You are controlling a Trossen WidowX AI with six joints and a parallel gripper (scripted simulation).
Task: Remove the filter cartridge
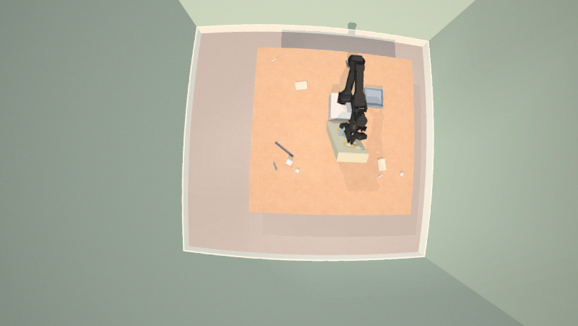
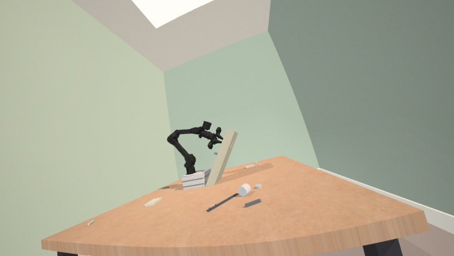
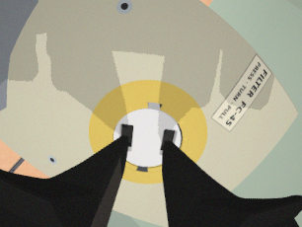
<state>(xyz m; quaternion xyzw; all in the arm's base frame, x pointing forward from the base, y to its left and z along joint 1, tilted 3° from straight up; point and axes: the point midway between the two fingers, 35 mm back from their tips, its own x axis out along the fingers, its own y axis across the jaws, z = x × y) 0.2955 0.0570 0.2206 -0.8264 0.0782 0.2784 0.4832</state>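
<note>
Now: the round filter cartridge 20 mm ahead of my gripper tip and 10 mm below it. The rest, counted from my gripper tip: blue-grey tray: 450 mm behind, 280 mm below, 210 mm to the left.
</note>
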